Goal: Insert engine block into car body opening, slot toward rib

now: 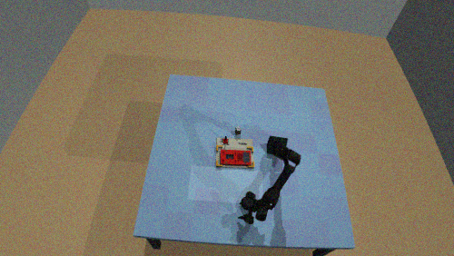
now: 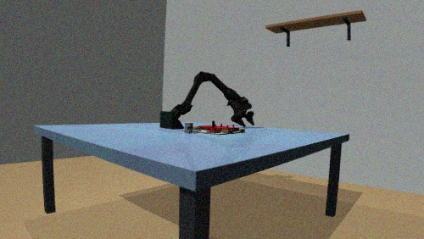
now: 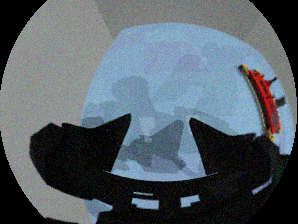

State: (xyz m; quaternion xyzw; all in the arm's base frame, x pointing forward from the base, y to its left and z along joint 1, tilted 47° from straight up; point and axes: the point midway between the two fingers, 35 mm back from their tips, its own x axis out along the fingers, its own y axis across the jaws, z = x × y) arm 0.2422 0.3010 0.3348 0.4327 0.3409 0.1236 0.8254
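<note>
My gripper tip is now 2 cm short of the engine block, 58 cm to the left of it and 1 cm below it.
</note>
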